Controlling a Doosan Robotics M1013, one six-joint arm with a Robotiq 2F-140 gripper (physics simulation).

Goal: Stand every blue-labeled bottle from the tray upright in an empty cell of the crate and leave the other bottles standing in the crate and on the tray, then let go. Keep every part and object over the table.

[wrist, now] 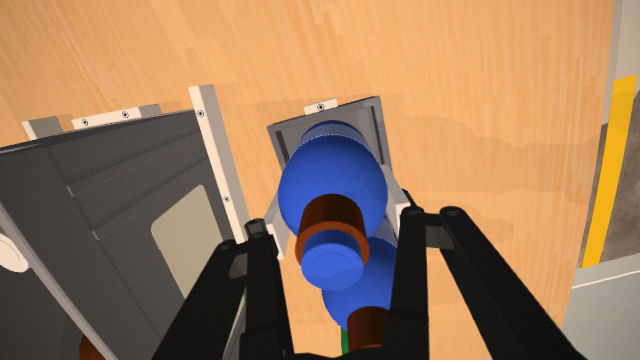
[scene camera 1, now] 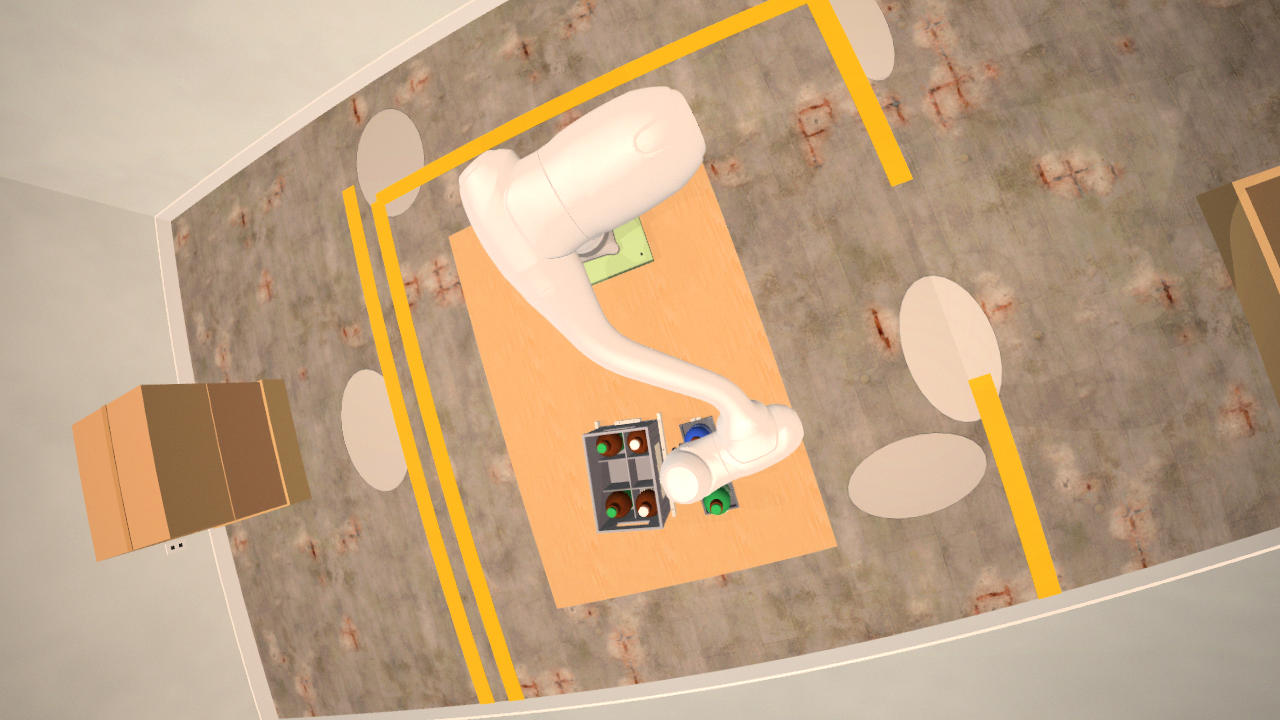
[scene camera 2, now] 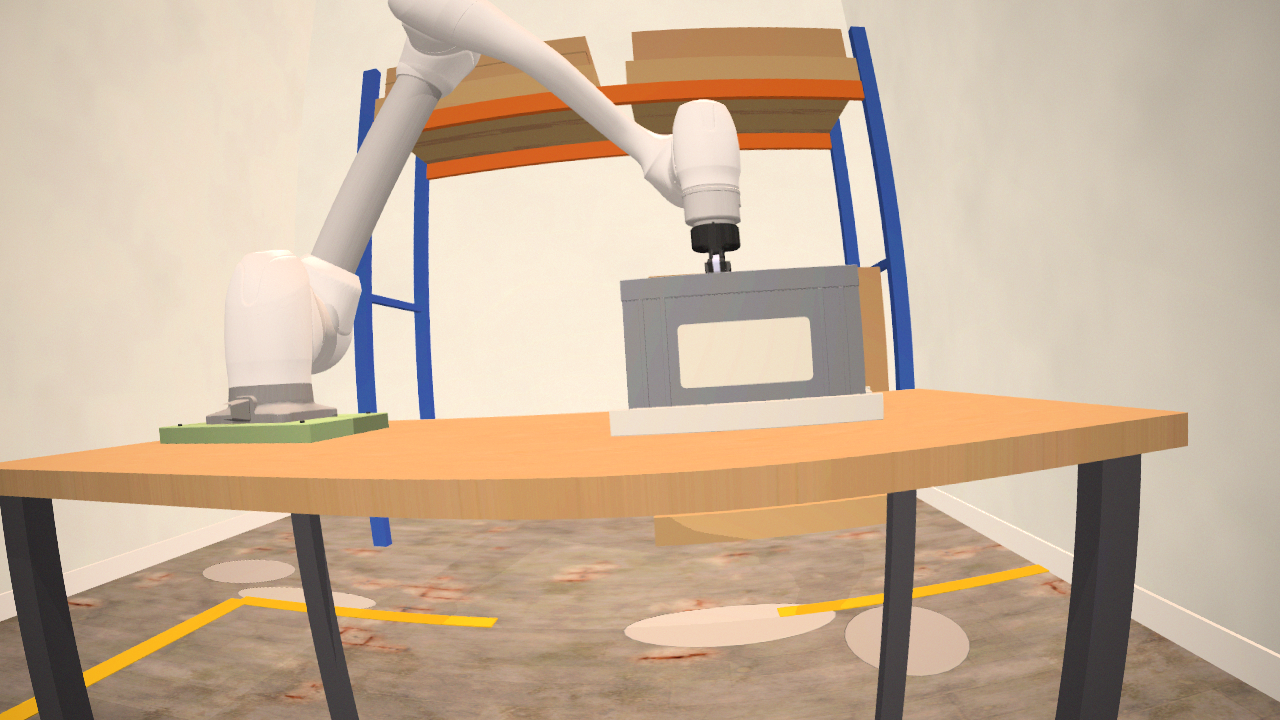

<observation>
In view: my gripper [wrist: 335, 188], a blue-labeled bottle [wrist: 332, 194] and a blue-labeled bottle [wrist: 360, 309].
</observation>
